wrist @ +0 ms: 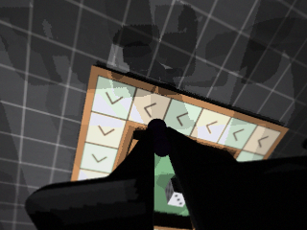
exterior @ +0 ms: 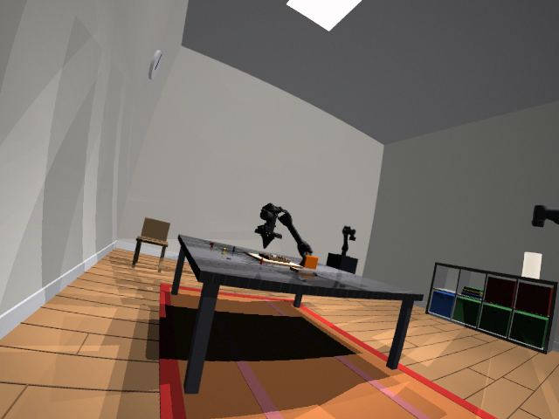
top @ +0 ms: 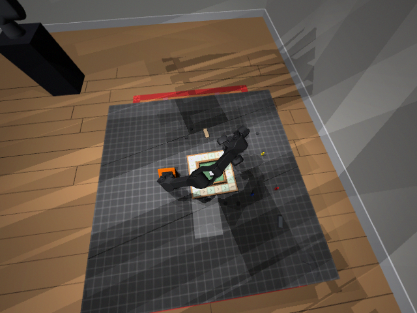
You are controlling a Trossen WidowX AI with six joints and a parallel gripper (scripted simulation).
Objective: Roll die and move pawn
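My gripper tip is 110 mm past the green dice tray, 70 mm to the left of it and 80 mm above it. The rest, counted from my gripper tip: white die 110 mm behind, 90 mm to the right, 60 mm below; purple pawn 10 mm above; yellow pawn 250 mm ahead, 20 mm to the left, 70 mm below.
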